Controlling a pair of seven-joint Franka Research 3 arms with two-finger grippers.
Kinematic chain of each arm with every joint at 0, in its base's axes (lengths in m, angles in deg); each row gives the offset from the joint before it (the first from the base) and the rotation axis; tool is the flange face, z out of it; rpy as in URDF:
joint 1: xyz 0 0 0.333 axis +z
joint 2: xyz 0 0 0 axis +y
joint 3: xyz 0 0 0.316 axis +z
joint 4: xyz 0.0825 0 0 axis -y
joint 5: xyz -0.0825 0 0.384 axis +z
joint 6: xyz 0 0 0 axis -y
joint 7: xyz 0.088 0 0 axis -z
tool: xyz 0 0 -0.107 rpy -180 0 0
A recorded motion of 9 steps. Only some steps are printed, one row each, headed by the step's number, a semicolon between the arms.
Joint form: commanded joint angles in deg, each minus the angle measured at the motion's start. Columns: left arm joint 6, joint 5, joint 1, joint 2, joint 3, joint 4, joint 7; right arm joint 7, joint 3, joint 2, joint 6, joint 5, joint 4, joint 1.
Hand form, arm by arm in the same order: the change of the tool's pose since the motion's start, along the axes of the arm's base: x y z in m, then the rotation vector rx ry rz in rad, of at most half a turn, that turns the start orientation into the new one. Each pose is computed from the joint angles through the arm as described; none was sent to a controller.
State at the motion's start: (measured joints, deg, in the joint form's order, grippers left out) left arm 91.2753 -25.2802 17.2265 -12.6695 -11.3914 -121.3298 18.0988; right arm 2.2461 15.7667 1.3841 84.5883 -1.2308 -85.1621 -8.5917
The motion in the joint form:
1: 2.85 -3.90 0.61 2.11 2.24 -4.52 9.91; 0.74 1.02 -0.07 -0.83 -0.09 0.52 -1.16
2: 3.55 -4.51 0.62 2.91 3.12 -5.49 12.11; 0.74 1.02 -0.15 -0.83 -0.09 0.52 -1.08
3: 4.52 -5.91 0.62 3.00 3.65 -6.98 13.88; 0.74 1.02 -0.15 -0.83 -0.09 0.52 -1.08
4: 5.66 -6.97 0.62 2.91 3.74 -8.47 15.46; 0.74 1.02 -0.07 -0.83 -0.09 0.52 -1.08
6: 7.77 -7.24 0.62 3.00 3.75 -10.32 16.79; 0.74 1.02 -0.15 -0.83 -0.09 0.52 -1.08
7: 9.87 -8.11 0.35 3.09 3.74 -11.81 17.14; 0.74 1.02 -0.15 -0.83 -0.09 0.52 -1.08
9: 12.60 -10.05 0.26 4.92 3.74 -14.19 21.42; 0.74 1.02 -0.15 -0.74 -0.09 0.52 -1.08
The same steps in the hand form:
1: -0.0028 0.0210 -0.0450 -0.1170 -0.0214 -0.0514; -0.0018 -0.0018 0.0037 -0.0024 0.0036 -0.0157
2: -0.0036 0.0283 -0.0573 -0.1406 -0.0241 -0.0574; -0.0023 -0.0010 0.0044 -0.0026 0.0023 -0.0144
3: -0.0068 0.0311 -0.0673 -0.1687 -0.0328 -0.0543; -0.0023 -0.0010 0.0044 -0.0026 0.0023 -0.0144
4: -0.0101 0.0309 -0.0762 -0.1867 -0.0434 -0.0571; -0.0019 -0.0011 0.0037 -0.0024 0.0036 -0.0143
6: -0.0135 0.0323 -0.0892 -0.1860 -0.0531 -0.0570; -0.0023 -0.0010 0.0044 -0.0026 0.0023 -0.0144
7: -0.0153 0.0310 -0.0991 -0.1881 -0.0621 -0.0426; -0.0023 -0.0010 0.0044 -0.0026 0.0023 -0.0144
9: -0.0187 0.0308 -0.1274 -0.2246 -0.0745 -0.0618; -0.0021 -0.0010 0.0046 -0.0024 0.0007 -0.0143

